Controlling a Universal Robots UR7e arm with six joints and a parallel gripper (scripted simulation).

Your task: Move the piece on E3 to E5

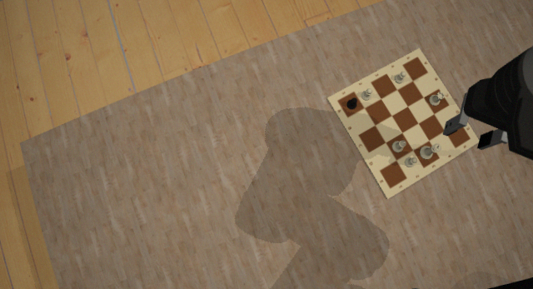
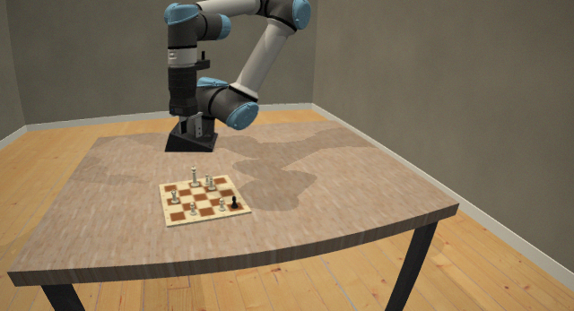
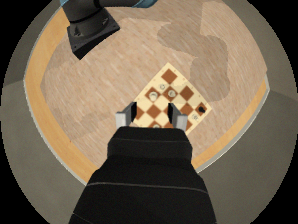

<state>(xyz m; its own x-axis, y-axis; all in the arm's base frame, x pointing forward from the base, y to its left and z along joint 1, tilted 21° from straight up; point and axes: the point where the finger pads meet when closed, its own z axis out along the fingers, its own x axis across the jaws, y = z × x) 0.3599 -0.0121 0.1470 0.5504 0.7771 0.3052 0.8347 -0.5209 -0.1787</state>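
Right now the white chess piece is 140 mm below my hand. From my hand the other things lie so: chessboard: 70 mm ahead, 20 mm to the left, 180 mm below; black pawn: 120 mm ahead, 120 mm to the left, 160 mm below.
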